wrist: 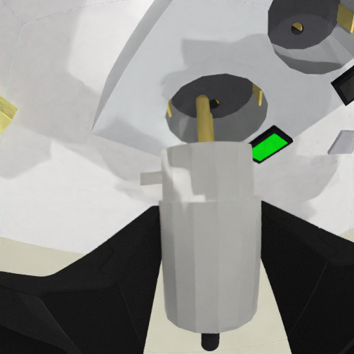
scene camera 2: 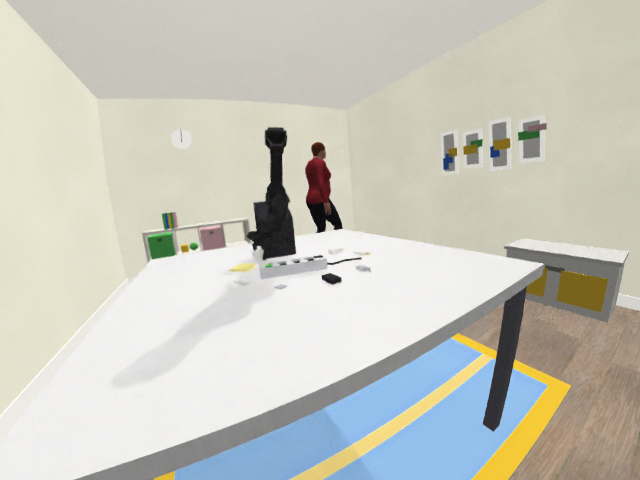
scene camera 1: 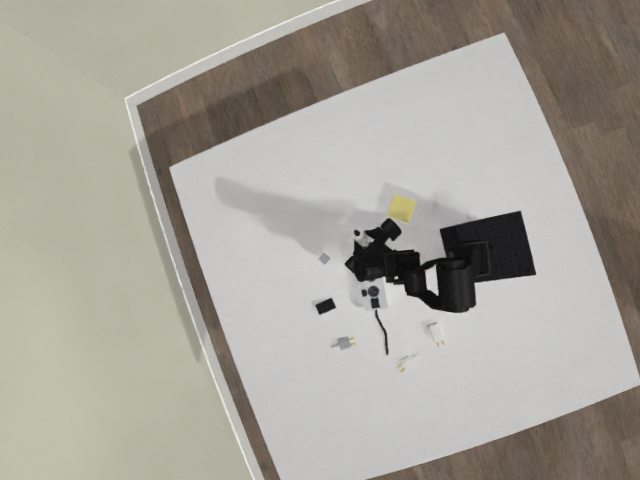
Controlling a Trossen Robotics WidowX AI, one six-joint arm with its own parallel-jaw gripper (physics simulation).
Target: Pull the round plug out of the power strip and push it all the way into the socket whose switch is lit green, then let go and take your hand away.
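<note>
My gripper is shut on the round plug, a light grey cylinder. Its brass pins point at the end socket of the power strip. In the wrist view the pins overlap the socket's opening, and the plug's body is outside it. How deep the tips reach cannot be told. The green-lit switch is beside this socket. A neighbouring socket has a dark switch beside it.
A yellow square lies near the strip's green-lit end. A small grey square, a black block, a grey plug and two white plugs lie around the strip. A black cable runs from its other end.
</note>
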